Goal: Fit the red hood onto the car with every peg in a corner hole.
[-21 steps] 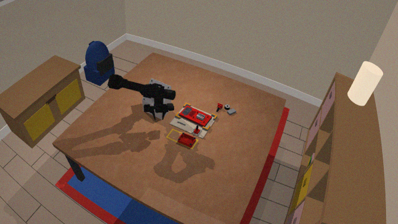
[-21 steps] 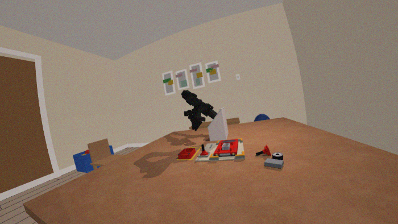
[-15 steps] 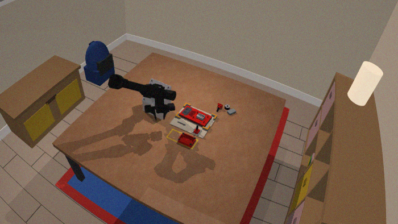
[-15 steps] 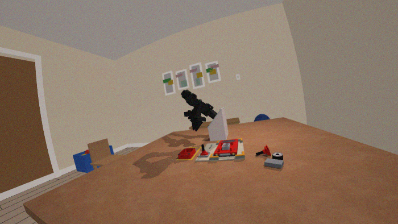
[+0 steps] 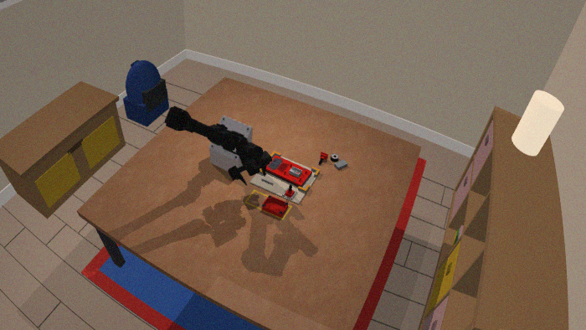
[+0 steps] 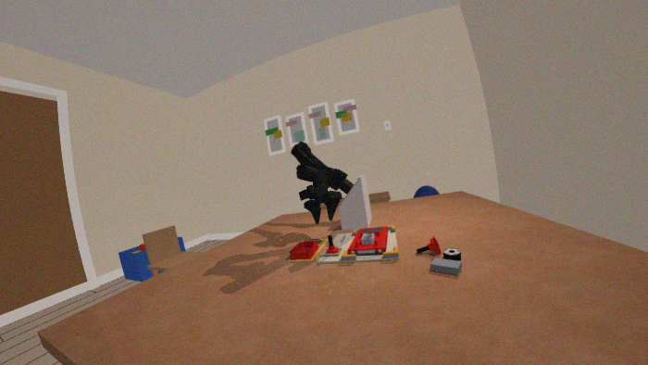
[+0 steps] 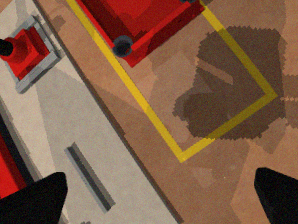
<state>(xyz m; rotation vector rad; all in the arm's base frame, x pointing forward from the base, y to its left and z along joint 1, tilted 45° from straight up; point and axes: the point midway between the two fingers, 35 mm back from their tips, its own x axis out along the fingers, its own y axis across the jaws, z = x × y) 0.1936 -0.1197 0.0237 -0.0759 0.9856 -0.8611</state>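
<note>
My gripper tip is now 12 cm short of the red hood, 5 cm to the left of it and 6 cm above it. The rest, counted from my gripper tip: grey engine block: 12 cm ahead, 17 cm to the left, 5 cm below; black wheel: 24 cm ahead, 37 cm to the left, 6 cm below; grey jig: 9 cm ahead, 15 cm to the left, 6 cm below.
</note>
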